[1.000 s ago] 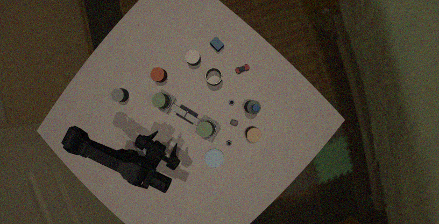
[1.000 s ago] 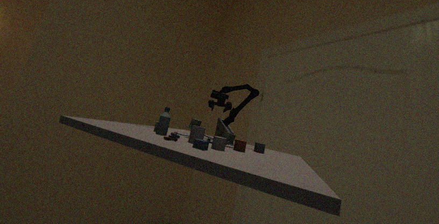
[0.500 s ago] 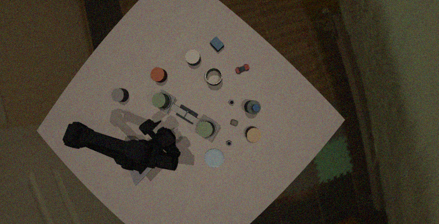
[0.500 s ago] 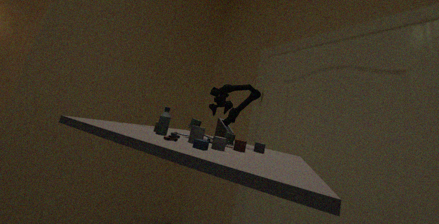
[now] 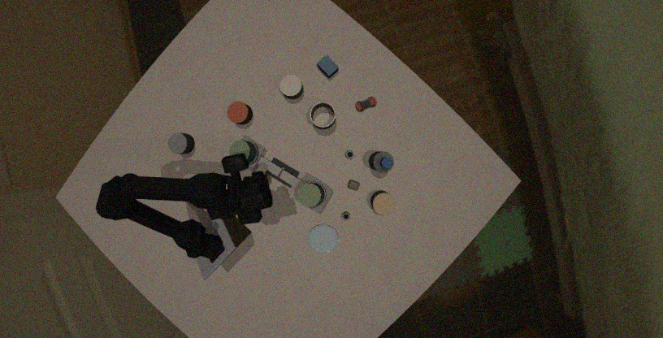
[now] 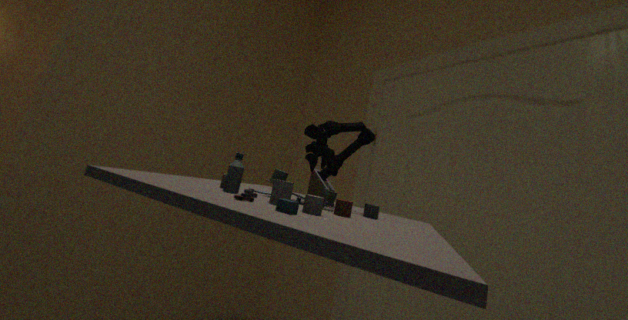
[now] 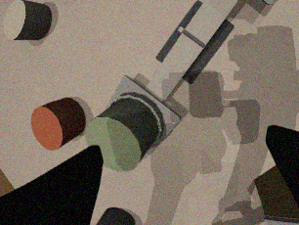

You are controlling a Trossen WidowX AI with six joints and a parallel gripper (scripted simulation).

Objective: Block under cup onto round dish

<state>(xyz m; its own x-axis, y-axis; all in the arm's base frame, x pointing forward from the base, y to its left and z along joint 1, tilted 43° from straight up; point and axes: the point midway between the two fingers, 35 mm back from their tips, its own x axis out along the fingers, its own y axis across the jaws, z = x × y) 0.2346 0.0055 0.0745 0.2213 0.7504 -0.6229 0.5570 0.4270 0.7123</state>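
Right now the teal block is 20 mm ahead of my gripper tip, 90 mm to the left of it and 130 mm below it. From my gripper tip the other things lie so: white cylinder 260 mm ahead, 130 mm to the left, 140 mm below; orange cylinder 110 mm ahead, 190 mm to the left, 140 mm below; balance beam 50 mm ahead, 40 mm to the right, 140 mm below.
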